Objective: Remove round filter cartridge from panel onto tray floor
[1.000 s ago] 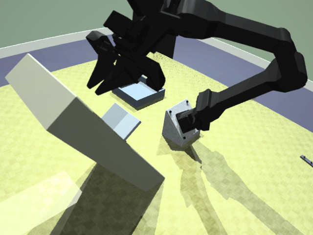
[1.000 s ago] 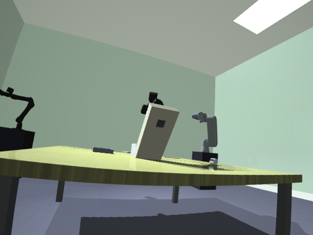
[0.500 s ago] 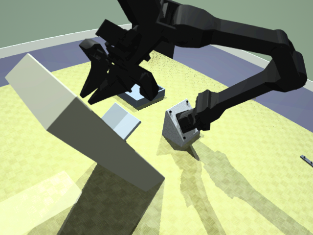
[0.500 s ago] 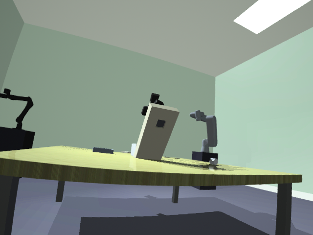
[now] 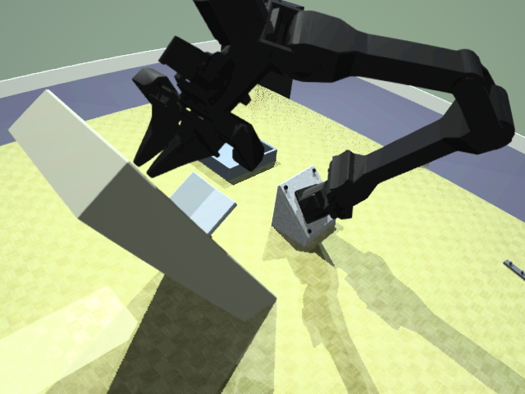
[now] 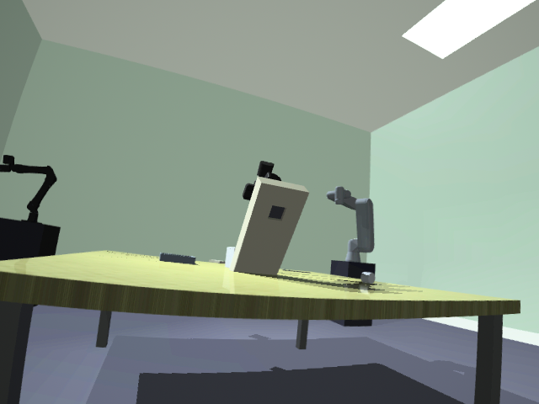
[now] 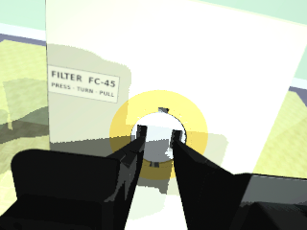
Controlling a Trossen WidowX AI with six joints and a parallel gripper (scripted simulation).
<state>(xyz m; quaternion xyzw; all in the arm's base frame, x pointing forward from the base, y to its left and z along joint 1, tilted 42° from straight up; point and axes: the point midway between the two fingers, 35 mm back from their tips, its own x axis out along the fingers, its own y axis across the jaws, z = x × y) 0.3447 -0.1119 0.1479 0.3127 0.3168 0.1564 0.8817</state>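
Right now my gripper tip is 2 cm short of the round filter cartridge and 1 cm above it. From my gripper tip the other things lie so: cream service panel 9 cm below, 3 cm behind; then tray 39 cm behind, 30 cm to the right, 25 cm below.
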